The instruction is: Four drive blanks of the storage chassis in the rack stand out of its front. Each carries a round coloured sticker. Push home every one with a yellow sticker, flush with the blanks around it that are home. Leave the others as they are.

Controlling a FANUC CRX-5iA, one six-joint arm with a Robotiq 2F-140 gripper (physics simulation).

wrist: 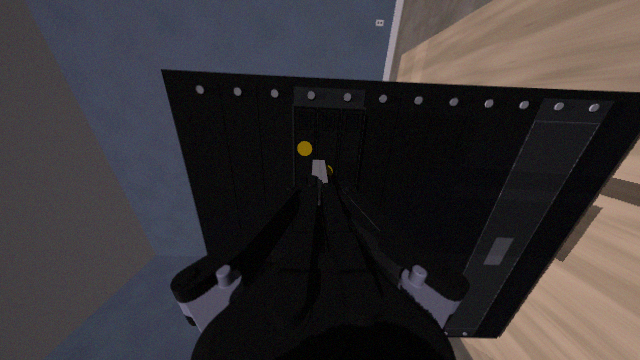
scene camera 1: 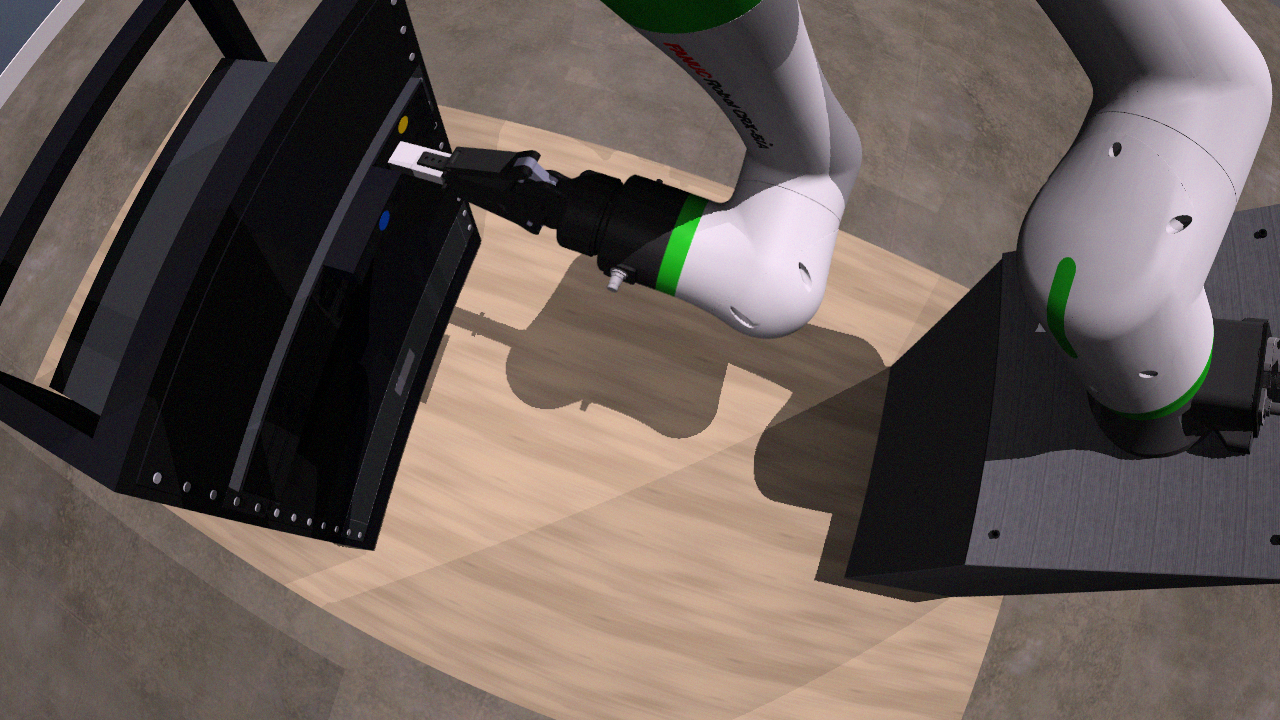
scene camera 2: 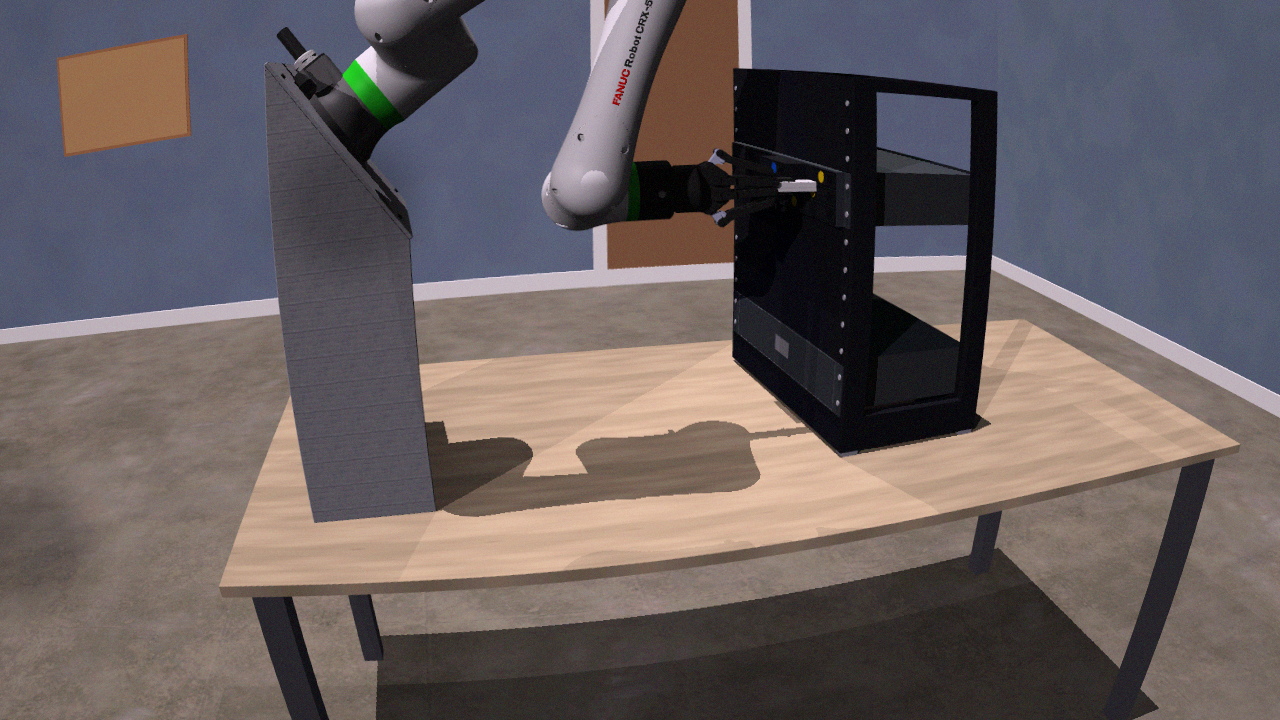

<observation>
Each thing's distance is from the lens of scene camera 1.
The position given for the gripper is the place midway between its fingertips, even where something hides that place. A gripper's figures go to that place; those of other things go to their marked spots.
gripper [scene camera 1: 395, 155]: 0.74 m
black rack [scene camera 1: 254, 347]: 0.63 m
</observation>
